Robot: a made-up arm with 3 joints. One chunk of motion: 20 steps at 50 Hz.
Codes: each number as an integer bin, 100 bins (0 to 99) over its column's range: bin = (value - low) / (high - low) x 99, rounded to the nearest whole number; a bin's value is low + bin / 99 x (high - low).
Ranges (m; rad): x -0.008..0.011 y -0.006..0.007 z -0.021..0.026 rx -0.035..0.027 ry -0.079..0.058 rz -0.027..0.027
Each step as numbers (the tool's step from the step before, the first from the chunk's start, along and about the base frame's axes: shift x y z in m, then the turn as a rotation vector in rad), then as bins.
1 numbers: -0.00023 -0.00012 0.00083 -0.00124 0.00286 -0.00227
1 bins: 40 45 46 54 59 45
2 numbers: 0.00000 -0.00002 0.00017 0.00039 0.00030 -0.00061
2 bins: 42 46 45 57 57 48
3 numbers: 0.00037 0.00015 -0.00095 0.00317 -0.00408 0.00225
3 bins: 44 47 42 61 54 54
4 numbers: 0.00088 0.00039 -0.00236 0.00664 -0.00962 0.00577
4 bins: 46 49 39 66 50 60
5 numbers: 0.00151 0.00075 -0.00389 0.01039 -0.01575 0.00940
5 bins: 50 51 36 72 46 67
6 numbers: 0.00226 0.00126 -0.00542 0.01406 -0.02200 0.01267
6 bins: 53 55 33 78 41 73
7 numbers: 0.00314 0.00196 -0.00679 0.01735 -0.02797 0.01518
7 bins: 58 61 30 84 37 77
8 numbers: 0.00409 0.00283 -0.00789 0.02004 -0.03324 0.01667
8 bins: 63 67 28 88 33 80
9 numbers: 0.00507 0.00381 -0.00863 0.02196 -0.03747 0.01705
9 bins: 68 75 26 91 30 81
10 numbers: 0.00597 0.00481 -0.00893 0.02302 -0.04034 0.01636
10 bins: 73 82 25 93 28 79
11 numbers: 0.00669 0.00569 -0.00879 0.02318 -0.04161 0.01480
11 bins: 77 89 26 93 27 77
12 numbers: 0.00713 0.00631 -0.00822 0.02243 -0.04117 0.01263
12 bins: 79 94 27 92 27 73
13 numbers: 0.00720 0.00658 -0.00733 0.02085 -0.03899 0.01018
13 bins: 79 96 29 89 29 68
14 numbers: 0.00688 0.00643 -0.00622 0.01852 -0.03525 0.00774
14 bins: 78 95 31 85 32 64
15 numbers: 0.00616 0.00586 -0.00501 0.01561 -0.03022 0.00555
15 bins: 74 90 34 81 35 60
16 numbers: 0.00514 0.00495 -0.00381 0.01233 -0.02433 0.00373
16 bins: 68 83 36 76 40 56
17 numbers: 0.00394 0.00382 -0.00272 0.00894 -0.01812 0.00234
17 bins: 62 75 39 70 44 54
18 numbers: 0.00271 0.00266 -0.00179 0.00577 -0.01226 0.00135
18 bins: 56 66 40 65 48 52
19 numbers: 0.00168 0.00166 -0.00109 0.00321 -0.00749 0.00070
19 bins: 50 58 42 61 52 51
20 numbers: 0.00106 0.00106 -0.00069 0.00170 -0.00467 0.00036
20 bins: 47 54 43 59 54 50
